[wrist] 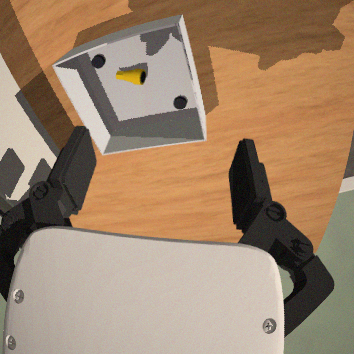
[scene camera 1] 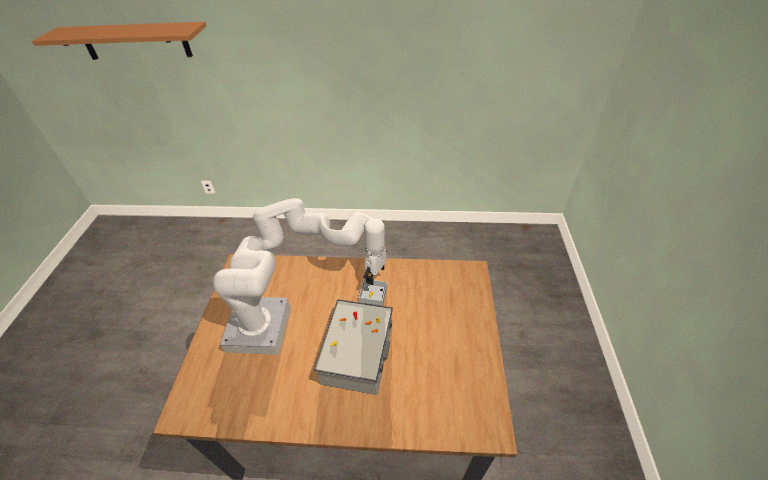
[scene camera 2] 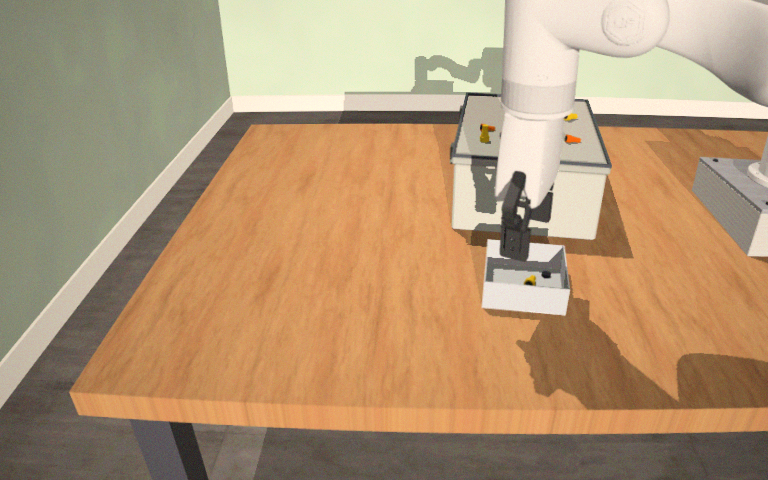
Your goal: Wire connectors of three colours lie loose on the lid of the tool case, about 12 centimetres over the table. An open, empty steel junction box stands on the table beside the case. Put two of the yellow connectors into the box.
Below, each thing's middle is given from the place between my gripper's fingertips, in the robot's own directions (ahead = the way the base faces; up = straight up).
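Scene:
Distances from my hand: tool case [scene camera 2: 578, 189], 3 cm below, 31 cm to the right, 2 cm behind; steel junction box [scene camera 2: 504, 288], 7 cm below, 3 cm to the right, 1 cm behind.

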